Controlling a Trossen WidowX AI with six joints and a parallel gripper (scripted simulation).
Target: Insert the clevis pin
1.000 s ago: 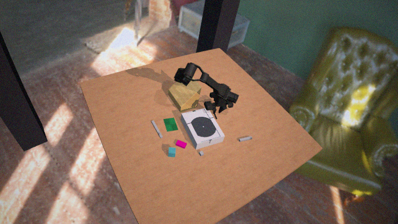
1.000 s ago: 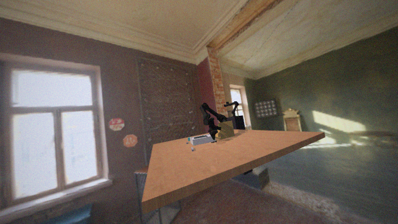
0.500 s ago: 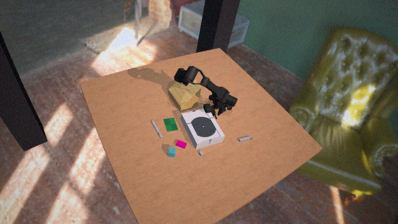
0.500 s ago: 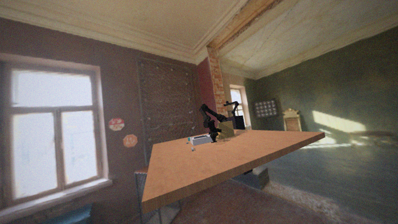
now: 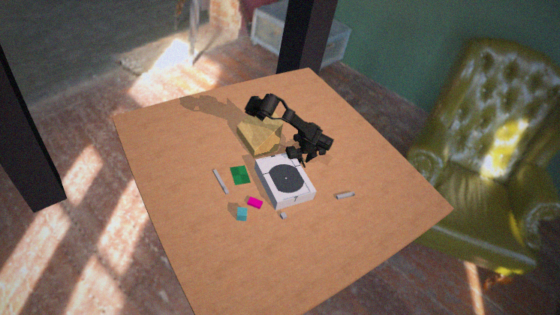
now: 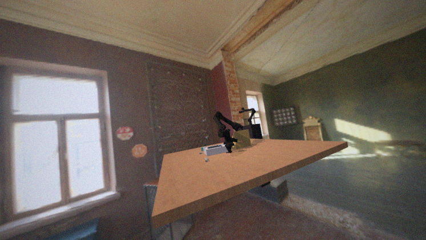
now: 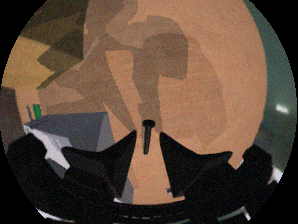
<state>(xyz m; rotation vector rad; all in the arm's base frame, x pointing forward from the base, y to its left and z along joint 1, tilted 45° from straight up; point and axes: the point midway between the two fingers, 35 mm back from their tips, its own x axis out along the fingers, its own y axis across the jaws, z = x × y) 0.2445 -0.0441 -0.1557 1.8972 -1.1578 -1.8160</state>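
Now: the dark grey disc 17 cm to the right of my gripper tip, 7 cm ahead of it and 6 cm above it. Round my gripper tip: dark clevis pin: 1 cm ahead, 1 cm above; then green tile: 30 cm to the right, 9 cm behind; then rimmed tray: 16 cm to the right, 5 cm ahead, 4 cm above.
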